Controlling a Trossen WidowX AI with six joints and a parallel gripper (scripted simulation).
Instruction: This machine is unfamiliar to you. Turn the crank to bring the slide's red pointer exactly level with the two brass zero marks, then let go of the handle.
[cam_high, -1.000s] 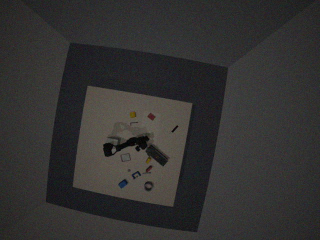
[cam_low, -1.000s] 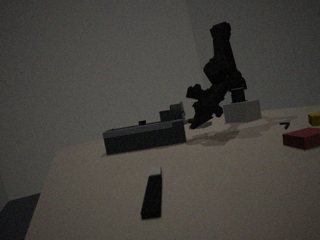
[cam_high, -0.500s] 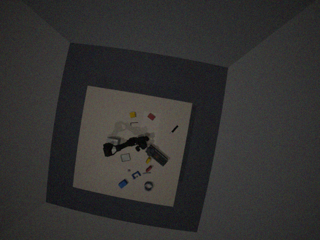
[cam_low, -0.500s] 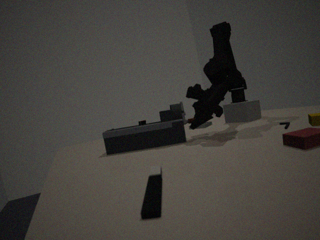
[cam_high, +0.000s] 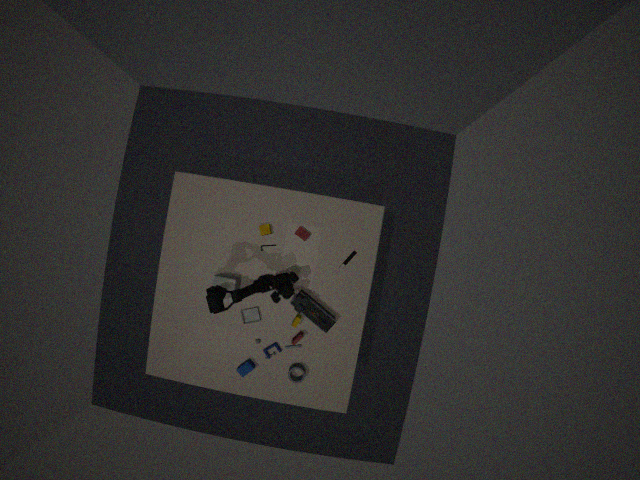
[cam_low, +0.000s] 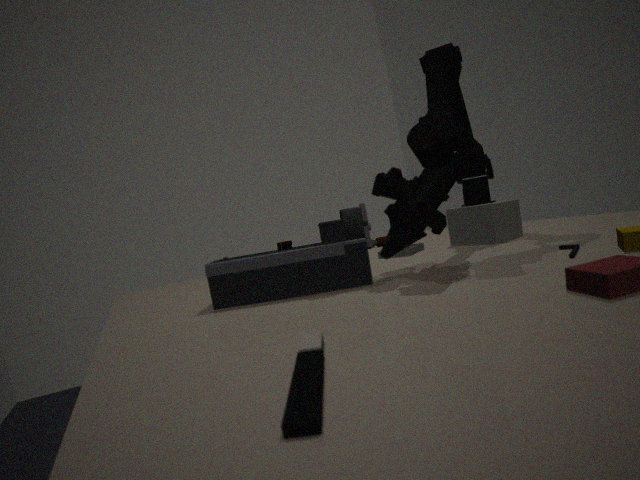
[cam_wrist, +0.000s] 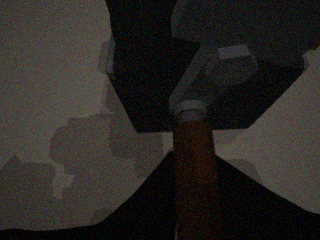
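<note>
The brown crank handle is 3 cm above my gripper tip, 2 cm behind it and 1 cm to the left of it. Also, from my gripper tip: red pointer: 14 cm ahead, 6 cm to the right, 5 cm above; grey plate: 23 cm to the right, 19 cm behind, 3 cm below; blue piece: 54 cm to the right, 11 cm behind, 2 cm below.
</note>
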